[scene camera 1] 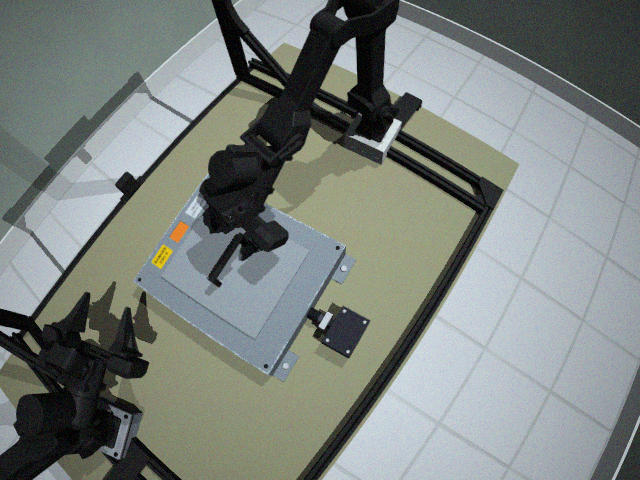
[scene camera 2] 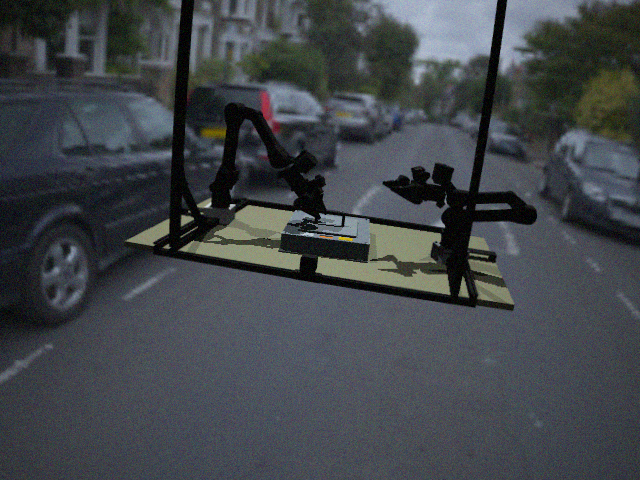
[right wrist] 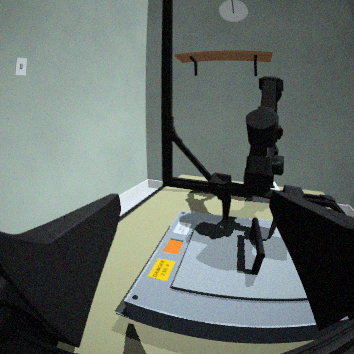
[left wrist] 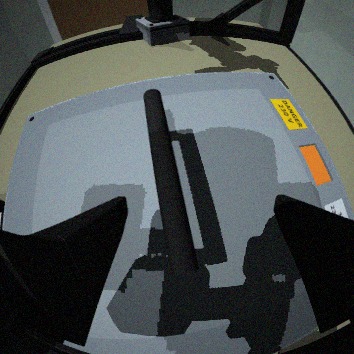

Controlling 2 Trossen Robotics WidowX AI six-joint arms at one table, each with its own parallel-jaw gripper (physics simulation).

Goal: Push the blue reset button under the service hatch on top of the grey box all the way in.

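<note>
The grey box (scene camera 1: 206,321) (scene camera 2: 325,249) (right wrist: 225,316) lies on the mat. The flat grey hatch (scene camera 1: 279,294) (left wrist: 90,150) (right wrist: 215,287) lies on its top, with a raised black bar handle (scene camera 1: 225,258) (scene camera 2: 343,220) (left wrist: 167,175) (right wrist: 258,247). The blue reset button does not show in any view. My left gripper (scene camera 1: 231,242) (scene camera 2: 317,215) (left wrist: 203,204) (right wrist: 245,233) is open low over the hatch, pointing down. Its fingers stand on either side of the handle's near end, apart from it in the left wrist view. My right gripper (scene camera 1: 107,302) (scene camera 2: 386,183) (right wrist: 197,200) is open and empty, raised beside the box.
Yellow (scene camera 1: 161,256), orange (scene camera 1: 179,231) and white (scene camera 1: 194,208) labels run along one box edge. A black plate (scene camera 1: 347,331) with a connector stands beside the opposite side, near two bolted tabs (scene camera 1: 343,268) (scene camera 1: 285,365). Black frame rails (scene camera 1: 390,361) border the mat.
</note>
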